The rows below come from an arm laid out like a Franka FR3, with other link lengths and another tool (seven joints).
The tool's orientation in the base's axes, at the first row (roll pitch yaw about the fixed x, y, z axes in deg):
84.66 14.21 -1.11
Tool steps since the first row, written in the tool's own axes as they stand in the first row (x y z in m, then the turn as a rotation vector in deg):
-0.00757 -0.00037 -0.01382 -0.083 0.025 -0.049
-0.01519 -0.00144 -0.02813 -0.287 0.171 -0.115
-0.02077 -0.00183 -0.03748 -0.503 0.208 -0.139
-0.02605 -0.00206 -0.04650 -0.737 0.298 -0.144
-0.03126 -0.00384 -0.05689 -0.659 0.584 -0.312
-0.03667 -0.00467 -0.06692 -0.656 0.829 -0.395
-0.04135 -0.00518 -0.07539 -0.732 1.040 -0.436
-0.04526 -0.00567 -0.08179 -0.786 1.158 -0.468
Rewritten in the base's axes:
-0.00748 0.01387 0.00025 -0.074 0.053 0.040
-0.01518 0.02817 -0.00020 -0.236 0.135 0.225
-0.02071 0.03756 -0.00005 -0.437 0.166 0.312
-0.02592 0.04662 0.00021 -0.641 0.184 0.456
-0.03145 0.05691 -0.00117 -0.496 0.375 0.697
-0.03693 0.06692 -0.00154 -0.433 0.479 0.926
-0.04162 0.07540 -0.00165 -0.455 0.540 1.144
-0.04555 0.08181 -0.00174 -0.478 0.583 1.268

